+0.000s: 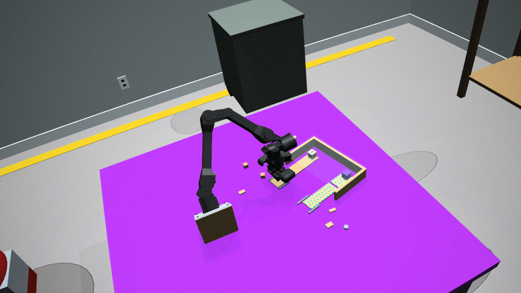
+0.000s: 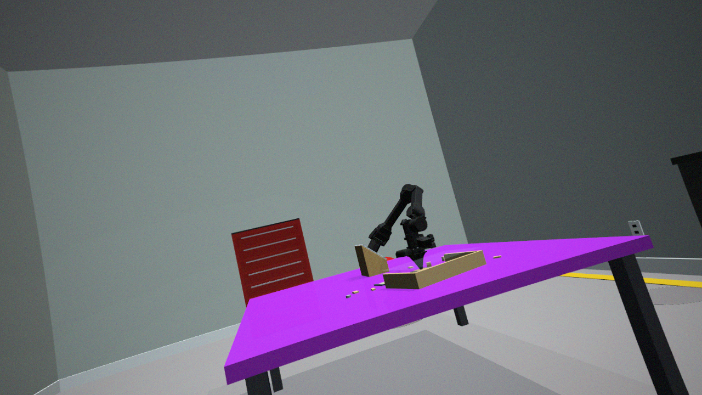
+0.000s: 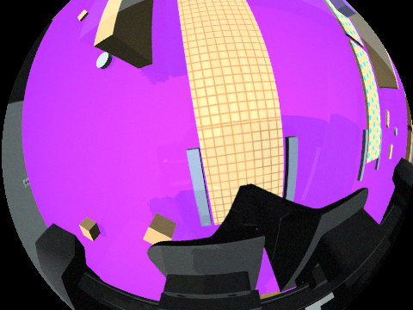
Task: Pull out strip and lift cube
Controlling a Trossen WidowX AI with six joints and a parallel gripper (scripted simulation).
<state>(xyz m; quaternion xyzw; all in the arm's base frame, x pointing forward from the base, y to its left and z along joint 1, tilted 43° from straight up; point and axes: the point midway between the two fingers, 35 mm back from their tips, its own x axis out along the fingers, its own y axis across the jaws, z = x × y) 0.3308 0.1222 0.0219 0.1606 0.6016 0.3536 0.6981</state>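
Now: the labelled cube 210 mm ahead of my gripper tip, 60 mm to the left of it and 10 mm above it. Also, from my gripper tip: grey disc 130 mm ahead, 360 mm to the right.
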